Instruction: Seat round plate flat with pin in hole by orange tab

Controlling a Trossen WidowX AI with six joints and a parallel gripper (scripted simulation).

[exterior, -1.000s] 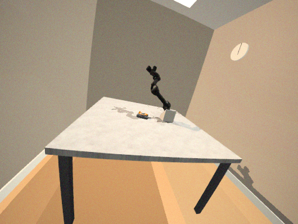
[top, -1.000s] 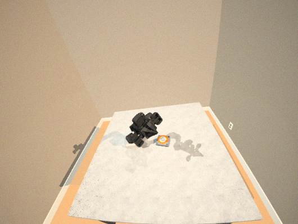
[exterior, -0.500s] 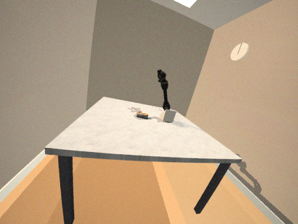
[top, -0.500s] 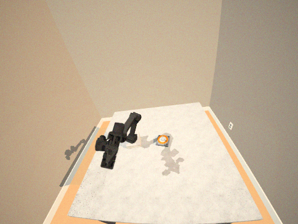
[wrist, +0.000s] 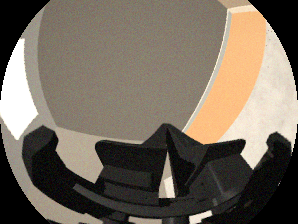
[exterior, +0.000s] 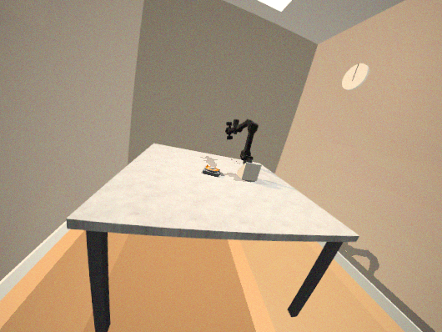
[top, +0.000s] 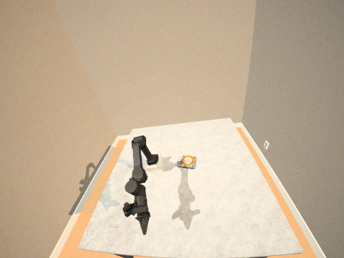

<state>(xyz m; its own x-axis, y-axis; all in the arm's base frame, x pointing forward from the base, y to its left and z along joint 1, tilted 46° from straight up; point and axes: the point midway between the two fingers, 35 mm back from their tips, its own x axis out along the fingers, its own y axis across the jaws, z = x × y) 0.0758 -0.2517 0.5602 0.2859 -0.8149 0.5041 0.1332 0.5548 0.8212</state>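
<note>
Right now my gripper tip is 600 mm to the right of the plate, 260 mm above it and 200 mm short of it. From my gripper tip the other things lie so: base: 610 mm to the left, 270 mm below, 180 mm ahead.
</note>
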